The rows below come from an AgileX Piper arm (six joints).
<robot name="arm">
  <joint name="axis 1" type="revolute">
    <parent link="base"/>
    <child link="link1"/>
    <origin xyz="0 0 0.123"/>
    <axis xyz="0 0 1"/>
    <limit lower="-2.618" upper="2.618"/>
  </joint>
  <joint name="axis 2" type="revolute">
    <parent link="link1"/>
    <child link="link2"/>
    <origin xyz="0 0 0"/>
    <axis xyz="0 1 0"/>
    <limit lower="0" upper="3.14"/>
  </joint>
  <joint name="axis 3" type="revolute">
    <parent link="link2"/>
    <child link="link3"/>
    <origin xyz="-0.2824 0 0.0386"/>
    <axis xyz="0 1 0"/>
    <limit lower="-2.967" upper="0"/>
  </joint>
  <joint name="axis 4" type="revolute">
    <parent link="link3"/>
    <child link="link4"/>
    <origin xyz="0.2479 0 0.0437"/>
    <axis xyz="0.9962 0 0.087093"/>
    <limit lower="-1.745" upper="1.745"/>
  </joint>
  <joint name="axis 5" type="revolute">
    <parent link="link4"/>
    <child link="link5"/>
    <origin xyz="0 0 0"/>
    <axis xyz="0 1 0"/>
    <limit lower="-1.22" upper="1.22"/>
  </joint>
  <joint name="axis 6" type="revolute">
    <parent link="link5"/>
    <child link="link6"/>
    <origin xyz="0.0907 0 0.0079"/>
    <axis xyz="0.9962 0 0.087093"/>
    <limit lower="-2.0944" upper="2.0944"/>
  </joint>
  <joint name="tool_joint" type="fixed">
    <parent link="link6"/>
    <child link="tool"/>
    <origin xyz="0 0 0" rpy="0 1.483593 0"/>
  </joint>
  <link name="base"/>
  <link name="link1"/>
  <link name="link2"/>
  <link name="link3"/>
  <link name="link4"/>
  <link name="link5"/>
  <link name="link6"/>
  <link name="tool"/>
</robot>
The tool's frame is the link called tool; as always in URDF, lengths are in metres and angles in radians.
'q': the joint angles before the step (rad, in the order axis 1, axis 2, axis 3, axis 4, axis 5, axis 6). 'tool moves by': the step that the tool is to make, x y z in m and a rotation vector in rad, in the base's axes. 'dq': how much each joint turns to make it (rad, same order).
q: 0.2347 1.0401 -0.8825 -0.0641 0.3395 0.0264
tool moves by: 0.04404 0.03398 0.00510 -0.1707 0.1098 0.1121
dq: 0.0987 0.2122 -0.2109 -0.0871 0.1505 -0.0510
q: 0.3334 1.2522 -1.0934 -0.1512 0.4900 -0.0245
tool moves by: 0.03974 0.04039 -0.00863 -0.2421 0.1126 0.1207
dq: 0.1028 0.2163 -0.2120 -0.1157 0.1855 -0.0808
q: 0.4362 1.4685 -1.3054 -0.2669 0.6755 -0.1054
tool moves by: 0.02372 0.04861 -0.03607 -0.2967 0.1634 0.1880
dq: 0.1134 0.2121 -0.1540 -0.0681 0.1997 -0.1716
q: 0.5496 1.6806 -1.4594 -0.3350 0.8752 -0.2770
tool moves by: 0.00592 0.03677 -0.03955 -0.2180 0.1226 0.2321
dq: 0.0771 0.1429 -0.0626 -0.0067 0.0907 -0.2173
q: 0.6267 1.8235 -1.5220 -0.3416 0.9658 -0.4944
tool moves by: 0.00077 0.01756 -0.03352 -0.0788 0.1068 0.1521
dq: 0.0239 0.0839 -0.0061 0.0603 0.0143 -0.1634
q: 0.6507 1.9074 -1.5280 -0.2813 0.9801 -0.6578
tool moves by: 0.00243 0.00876 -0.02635 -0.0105 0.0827 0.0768
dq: 0.0000 0.0627 -0.0008 0.0736 -0.0108 -0.1040
